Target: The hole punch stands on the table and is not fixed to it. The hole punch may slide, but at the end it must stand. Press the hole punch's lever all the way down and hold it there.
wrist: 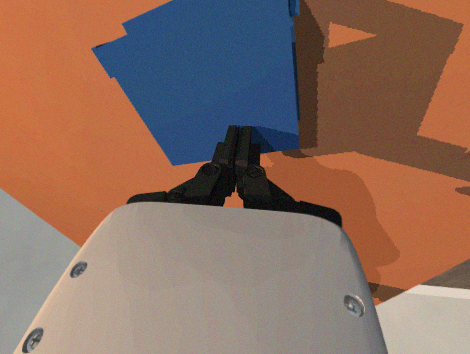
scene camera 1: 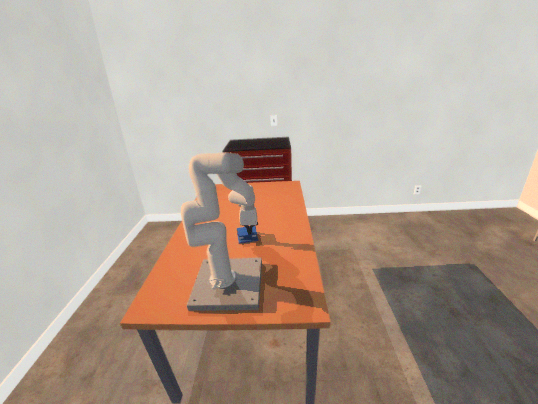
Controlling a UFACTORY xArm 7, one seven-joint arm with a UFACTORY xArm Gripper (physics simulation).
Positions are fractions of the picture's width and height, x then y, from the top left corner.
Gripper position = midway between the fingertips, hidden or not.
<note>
In view: my gripper (wrist: 0.51,0.40) and a broad flat blue lever (wrist: 0.40,0.22).
</note>
